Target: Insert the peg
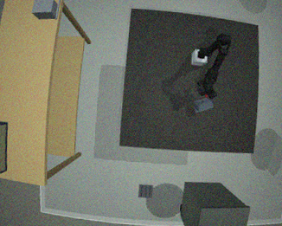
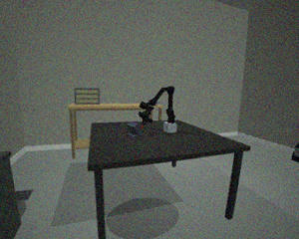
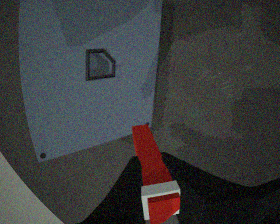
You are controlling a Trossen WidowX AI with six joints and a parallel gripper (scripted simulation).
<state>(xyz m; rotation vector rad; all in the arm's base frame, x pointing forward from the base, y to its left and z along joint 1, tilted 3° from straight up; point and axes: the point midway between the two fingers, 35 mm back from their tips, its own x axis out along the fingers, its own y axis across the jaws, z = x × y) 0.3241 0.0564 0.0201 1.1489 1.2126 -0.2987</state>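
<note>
Now: gripper tip 9 cm short of the sloped panel, 4 cm above it and 1 cm to the left of it. The rest, counted from my gripper tip: red peg 1 cm to the right, 1 cm behind, 1 cm above.
</note>
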